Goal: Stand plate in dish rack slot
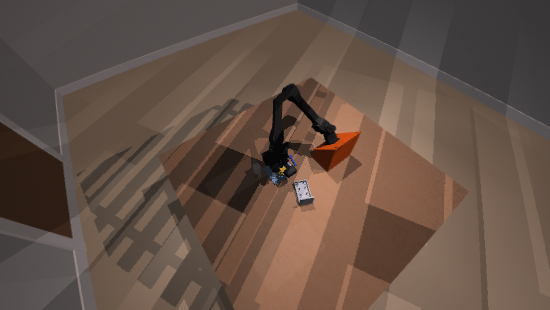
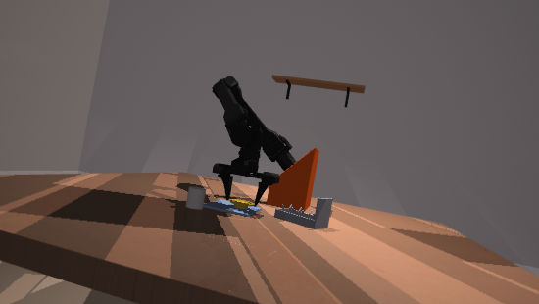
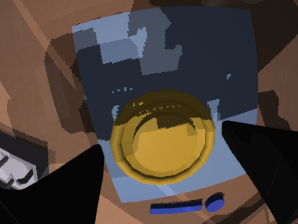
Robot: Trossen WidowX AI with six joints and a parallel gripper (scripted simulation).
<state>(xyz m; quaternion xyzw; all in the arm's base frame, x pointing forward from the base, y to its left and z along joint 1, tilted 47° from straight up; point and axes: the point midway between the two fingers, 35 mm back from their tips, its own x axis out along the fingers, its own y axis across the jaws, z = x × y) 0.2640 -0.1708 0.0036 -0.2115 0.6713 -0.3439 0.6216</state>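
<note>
My gripper tip is now right at the yellow plate. Round my gripper tip: blue mat 20 mm to the right, 20 mm below; white cylinder 110 mm to the right, 100 mm ahead, 10 mm above; blue spoon 100 mm behind, 10 mm to the right, 10 mm below.
</note>
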